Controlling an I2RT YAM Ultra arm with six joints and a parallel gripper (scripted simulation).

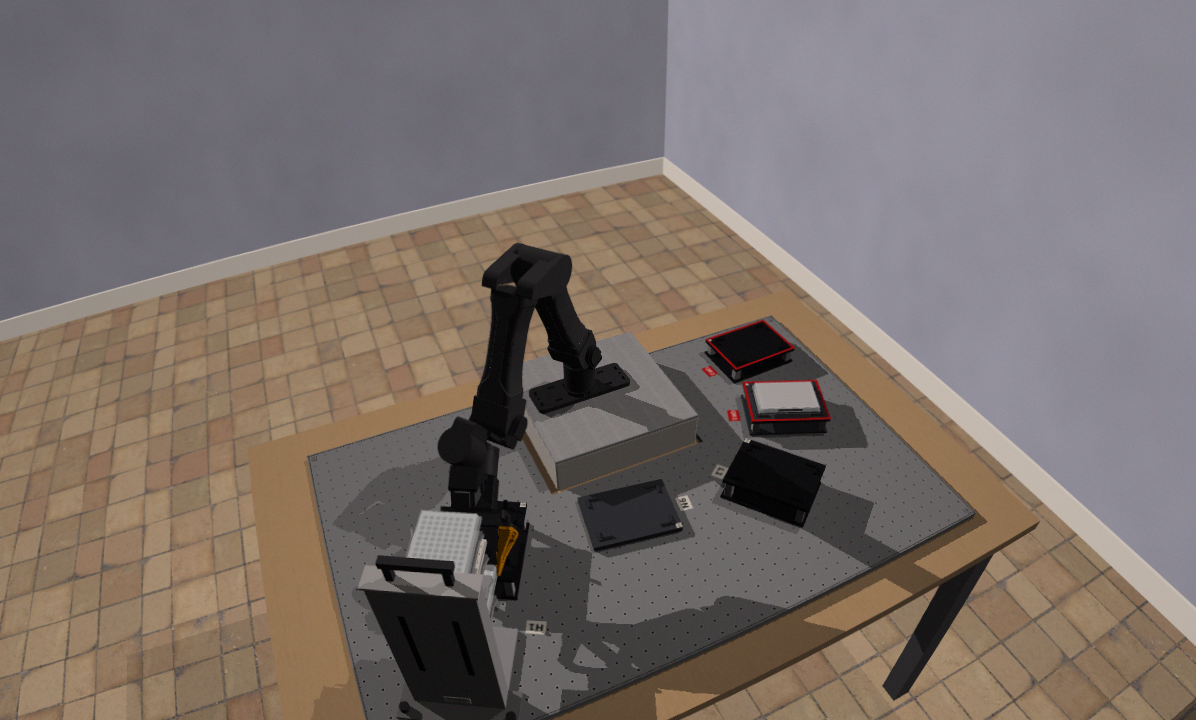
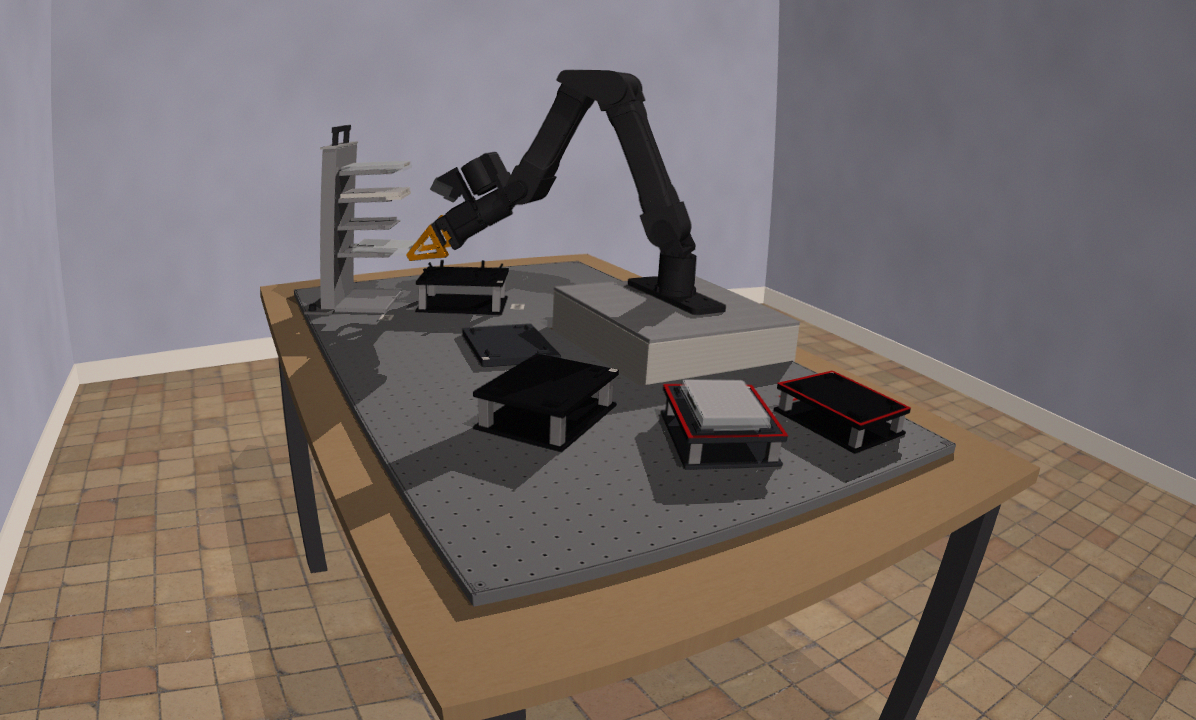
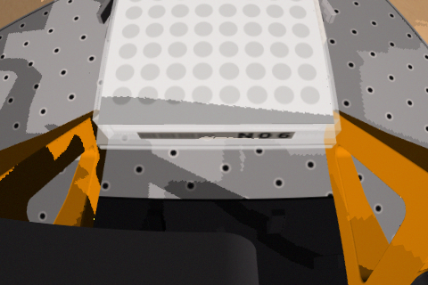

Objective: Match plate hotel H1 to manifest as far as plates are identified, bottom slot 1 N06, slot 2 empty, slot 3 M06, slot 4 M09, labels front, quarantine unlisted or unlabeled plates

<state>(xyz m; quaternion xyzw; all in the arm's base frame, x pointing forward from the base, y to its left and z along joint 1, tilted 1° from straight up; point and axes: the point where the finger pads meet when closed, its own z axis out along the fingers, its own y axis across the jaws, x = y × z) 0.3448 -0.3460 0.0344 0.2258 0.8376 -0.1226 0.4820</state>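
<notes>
Now: hand 80 mm past the black regrip nest RG, 50 mm to the right of it and 50 mm above it. Also, from my hand: flat recovery nest N6: 310 mm to the left, 100 mm below, 60 mm behind; H1 deck label: 100 mm below, 80 mm ahead, 70 mm to the left; plate hotel H1: 150 mm ahead, 80 mm to the right, 50 mm above.
</notes>
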